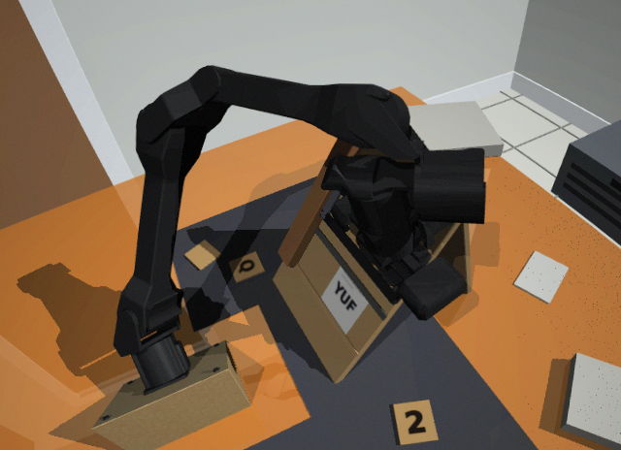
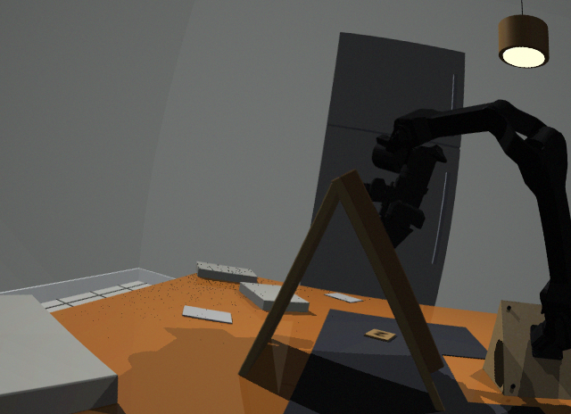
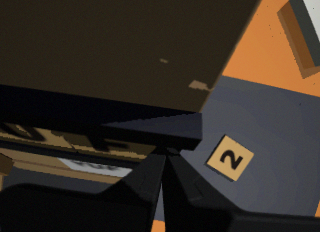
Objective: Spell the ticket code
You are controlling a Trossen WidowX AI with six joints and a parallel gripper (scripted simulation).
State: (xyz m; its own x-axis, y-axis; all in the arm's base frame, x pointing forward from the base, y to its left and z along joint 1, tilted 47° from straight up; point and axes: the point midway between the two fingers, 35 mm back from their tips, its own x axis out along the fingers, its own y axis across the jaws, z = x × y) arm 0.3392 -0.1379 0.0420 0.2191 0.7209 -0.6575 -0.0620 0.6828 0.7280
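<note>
My gripper tip is now 30 mm to the right of the f tile. From my gripper tip the other things lie so: letter tile: 240 mm behind, 350 mm to the left, 180 mm below; grey mat: 140 mm behind, 70 mm to the left, 180 mm below; white ticket: 60 mm behind, 60 mm to the left, 90 mm below.
</note>
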